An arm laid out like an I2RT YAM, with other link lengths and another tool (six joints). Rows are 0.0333 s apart.
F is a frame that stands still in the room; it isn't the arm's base.
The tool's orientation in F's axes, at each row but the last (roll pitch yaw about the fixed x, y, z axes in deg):
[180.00 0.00 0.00]
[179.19 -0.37 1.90]
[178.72 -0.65 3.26]
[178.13 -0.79 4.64]
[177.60 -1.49 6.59]
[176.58 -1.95 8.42]
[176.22 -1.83 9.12]
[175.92 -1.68 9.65]
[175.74 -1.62 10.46]
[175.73 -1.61 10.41]
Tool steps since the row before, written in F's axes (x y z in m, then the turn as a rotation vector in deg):
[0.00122 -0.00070 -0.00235 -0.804 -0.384 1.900]
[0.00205 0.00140 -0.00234 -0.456 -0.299 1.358]
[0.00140 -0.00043 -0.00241 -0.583 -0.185 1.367]
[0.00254 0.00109 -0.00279 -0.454 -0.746 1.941]
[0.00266 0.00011 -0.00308 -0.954 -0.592 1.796]
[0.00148 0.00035 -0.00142 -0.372 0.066 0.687]
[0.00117 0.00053 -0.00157 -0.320 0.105 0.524]
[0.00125 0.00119 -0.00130 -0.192 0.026 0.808]
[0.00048 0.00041 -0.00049 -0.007 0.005 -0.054]
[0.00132 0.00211 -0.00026 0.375 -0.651 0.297]
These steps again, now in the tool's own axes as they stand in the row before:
[0.00122 0.00070 0.00235 -0.804 0.384 -1.900]
[0.00208 -0.00136 0.00233 -0.457 0.303 -1.357]
[0.00135 0.00045 0.00244 -0.577 0.182 -1.370]
[0.00258 -0.00097 0.00280 -0.486 0.770 -1.924]
[0.00257 0.00006 0.00315 -0.969 0.554 -1.800]
[0.00147 -0.00022 0.00146 -0.335 -0.078 -0.705]
[0.00119 -0.00044 0.00158 -0.282 -0.119 -0.542]
[0.00139 -0.00106 0.00127 -0.161 0.000 -0.815]
[0.00053 -0.00035 0.00048 -0.008 -0.010 0.053]
[0.00167 -0.00185 0.00017 0.259 0.728 -0.236]

